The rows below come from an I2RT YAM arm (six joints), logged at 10 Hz.
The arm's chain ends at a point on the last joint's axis. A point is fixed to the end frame.
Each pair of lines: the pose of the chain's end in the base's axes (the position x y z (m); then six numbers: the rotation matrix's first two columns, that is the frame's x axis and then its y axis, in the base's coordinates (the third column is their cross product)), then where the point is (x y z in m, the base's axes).
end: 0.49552 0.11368 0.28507 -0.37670 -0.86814 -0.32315 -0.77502 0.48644 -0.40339
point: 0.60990 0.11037 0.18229
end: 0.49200 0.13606 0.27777 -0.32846 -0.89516 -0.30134 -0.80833 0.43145 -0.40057
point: 0.60493 0.13759 0.17335
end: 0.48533 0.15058 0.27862 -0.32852 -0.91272 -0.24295 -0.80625 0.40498 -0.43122
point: 0.59866 0.14511 0.17476
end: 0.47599 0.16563 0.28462 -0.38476 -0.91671 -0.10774 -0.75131 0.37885 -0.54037
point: 0.59347 0.13506 0.19016
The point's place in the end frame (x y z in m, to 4 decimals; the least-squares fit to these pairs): -0.0070 -0.0488 0.1457
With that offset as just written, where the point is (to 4 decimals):
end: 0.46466 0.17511 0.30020 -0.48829 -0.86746 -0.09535 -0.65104 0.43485 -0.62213
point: 0.5845 0.1247 0.2180
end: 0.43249 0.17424 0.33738 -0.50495 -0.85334 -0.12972 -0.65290 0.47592 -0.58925
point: 0.5501 0.1260 0.2509
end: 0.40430 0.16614 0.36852 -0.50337 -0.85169 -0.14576 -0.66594 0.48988 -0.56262
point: 0.5205 0.1211 0.2784
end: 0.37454 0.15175 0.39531 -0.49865 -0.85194 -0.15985 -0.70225 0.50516 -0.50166
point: 0.4863 0.1130 0.2970
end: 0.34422 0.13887 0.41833 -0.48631 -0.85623 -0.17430 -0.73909 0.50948 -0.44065
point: 0.4516 0.1075 0.3128
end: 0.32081 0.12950 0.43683 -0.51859 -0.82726 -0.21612 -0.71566 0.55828 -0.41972
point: 0.4275 0.0989 0.3304
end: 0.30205 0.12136 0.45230 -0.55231 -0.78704 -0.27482 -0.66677 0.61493 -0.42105
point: 0.4114 0.0897 0.3488
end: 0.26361 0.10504 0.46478 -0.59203 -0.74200 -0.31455 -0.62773 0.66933 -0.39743
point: 0.3720 0.0721 0.3608
